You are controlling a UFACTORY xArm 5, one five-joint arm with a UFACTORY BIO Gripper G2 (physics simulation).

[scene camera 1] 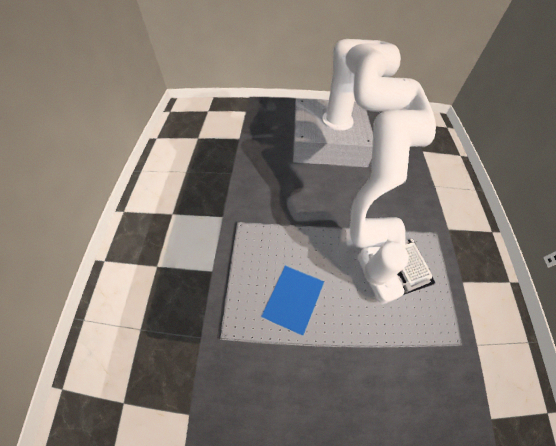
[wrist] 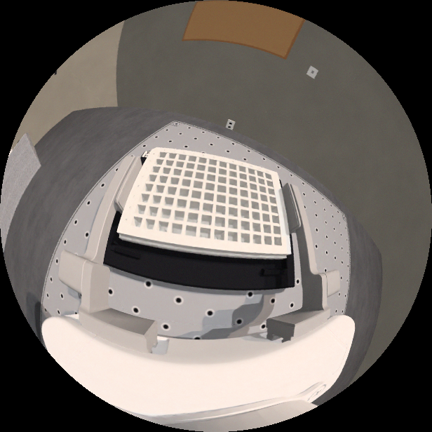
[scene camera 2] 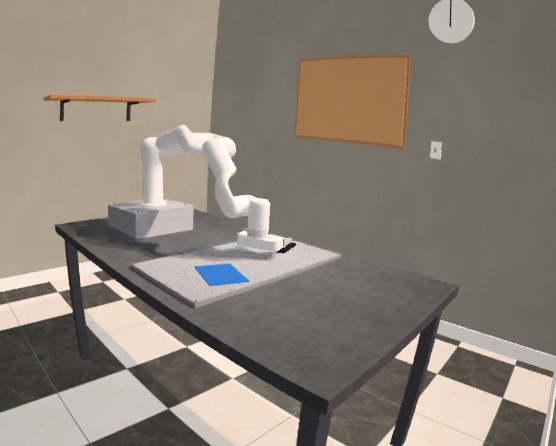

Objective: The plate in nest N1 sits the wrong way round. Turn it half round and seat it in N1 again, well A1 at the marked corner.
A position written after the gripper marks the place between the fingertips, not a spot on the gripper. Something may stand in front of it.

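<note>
A white well plate (scene camera 1: 416,270) is part of the scene, and the plate can be seen in the wrist view (wrist: 188,201) too. The gripper (scene camera 1: 417,260) likewise appears in the wrist view (wrist: 216,171), and there is also a black nest N1 (wrist: 171,266).
</note>
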